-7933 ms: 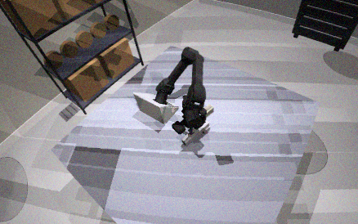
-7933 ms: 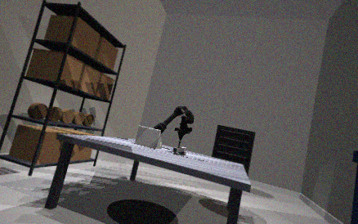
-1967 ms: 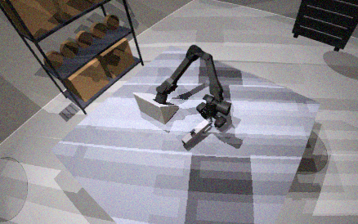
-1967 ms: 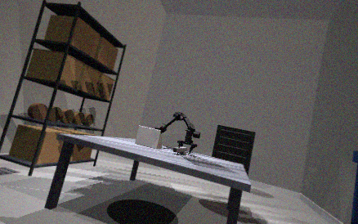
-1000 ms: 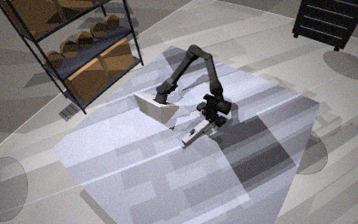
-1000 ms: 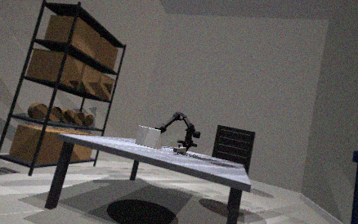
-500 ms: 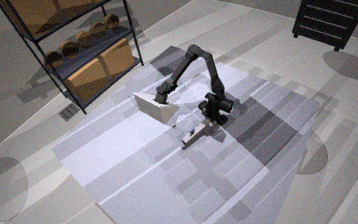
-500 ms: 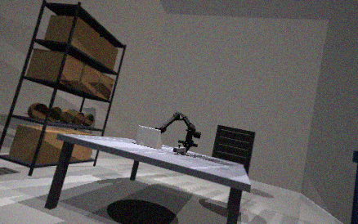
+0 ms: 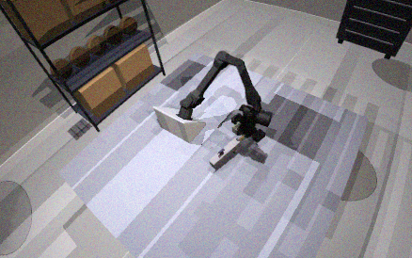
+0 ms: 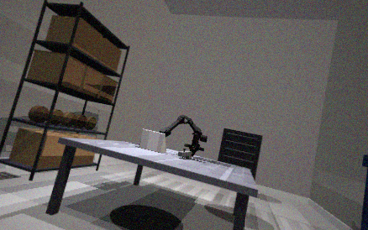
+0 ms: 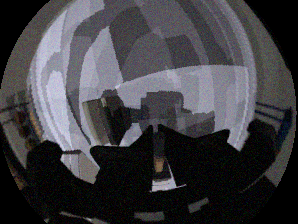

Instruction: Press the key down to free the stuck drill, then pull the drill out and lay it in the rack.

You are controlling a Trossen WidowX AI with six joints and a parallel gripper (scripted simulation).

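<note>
Right now the thin orange drill is 10 mm behind my gripper tip, 50 mm to the right of it and 30 mm above it. Round my gripper tip: dark key 20 mm behind, 180 mm to the right, 30 mm above; then light grey block 20 mm behind, 150 mm to the right, 10 mm above.
</note>
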